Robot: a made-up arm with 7 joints.
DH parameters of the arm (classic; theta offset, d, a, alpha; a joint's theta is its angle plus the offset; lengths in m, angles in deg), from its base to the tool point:
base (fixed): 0 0.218 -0.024 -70
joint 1: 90 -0.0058 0.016 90
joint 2: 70 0.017 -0.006 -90
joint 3: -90 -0.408 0.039 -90
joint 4: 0 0.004 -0.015 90
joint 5: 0 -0.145 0.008 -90
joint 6: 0 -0.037 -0.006 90
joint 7: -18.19 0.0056 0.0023 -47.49
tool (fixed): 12.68 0.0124 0 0
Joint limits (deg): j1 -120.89..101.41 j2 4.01..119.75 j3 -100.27..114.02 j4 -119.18..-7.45 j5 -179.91..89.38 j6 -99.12..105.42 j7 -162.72..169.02
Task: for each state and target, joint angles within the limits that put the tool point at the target. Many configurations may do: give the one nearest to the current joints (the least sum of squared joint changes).
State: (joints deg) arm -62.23 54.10 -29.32 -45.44 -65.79 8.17 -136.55
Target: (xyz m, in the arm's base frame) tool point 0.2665 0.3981 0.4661
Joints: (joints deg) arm -87.79 86.07 -20.25 -50.34 -68.67 7.08 -137.04
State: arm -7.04 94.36 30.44 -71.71 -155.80 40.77 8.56
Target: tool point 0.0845 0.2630 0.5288
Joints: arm -2.76 119.75 49.06 -114.76 -160.37 62.77 -5.49
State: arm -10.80 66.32 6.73 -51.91 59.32 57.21 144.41
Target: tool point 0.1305 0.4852 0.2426
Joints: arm -1.26 90.74 17.73 -40.07 61.85 57.72 143.36
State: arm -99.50 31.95 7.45 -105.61 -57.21 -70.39 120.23
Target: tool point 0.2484 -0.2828 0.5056
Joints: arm -115.38 4.01 -9.55 -104.97 -54.36 -71.74 120.84
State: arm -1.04 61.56 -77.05 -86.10 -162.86 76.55 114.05
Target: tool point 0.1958 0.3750 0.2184
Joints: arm -26.95 99.52 -57.98 -114.55 -172.53 71.46 114.67
